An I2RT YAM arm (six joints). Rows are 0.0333 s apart.
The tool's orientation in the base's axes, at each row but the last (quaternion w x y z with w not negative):
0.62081, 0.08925, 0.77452, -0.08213
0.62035, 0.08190, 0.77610, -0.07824
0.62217, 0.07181, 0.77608, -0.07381
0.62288, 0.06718, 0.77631, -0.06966
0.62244, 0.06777, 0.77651, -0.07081
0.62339, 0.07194, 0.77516, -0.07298
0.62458, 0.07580, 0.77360, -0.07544
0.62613, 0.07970, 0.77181, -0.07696
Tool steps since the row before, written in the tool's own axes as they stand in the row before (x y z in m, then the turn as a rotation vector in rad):
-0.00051, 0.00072, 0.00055, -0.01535, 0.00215, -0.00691
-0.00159, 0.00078, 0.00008, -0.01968, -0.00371, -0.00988
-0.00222, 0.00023, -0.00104, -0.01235, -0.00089, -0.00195
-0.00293, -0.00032, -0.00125, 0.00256, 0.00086, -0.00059
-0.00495, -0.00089, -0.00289, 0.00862, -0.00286, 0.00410
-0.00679, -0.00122, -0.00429, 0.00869, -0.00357, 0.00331
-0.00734, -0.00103, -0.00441, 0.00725, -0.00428, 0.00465
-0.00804, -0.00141, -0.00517, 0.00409, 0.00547, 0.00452
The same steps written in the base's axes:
0.00080, 0.00055, 0.00037, -0.00275, 0.00317, 0.01644
0.00060, 0.00069, 0.00152, -0.00595, -0.00200, 0.02143
-0.00047, 0.00039, 0.00239, 0.00062, -0.00072, 0.01250
-0.00063, -0.00013, 0.00314, -0.00095, 0.00100, -0.00239
-0.00187, -0.00040, 0.00548, 0.00151, -0.00345, -0.00922
-0.00291, -0.00046, 0.00757, 0.00060, -0.00399, -0.00911
-0.00290, -0.00024, 0.00812, 0.00202, -0.00500, -0.00796
-0.00361, -0.00046, 0.00895, 0.00468, 0.00446, -0.00503

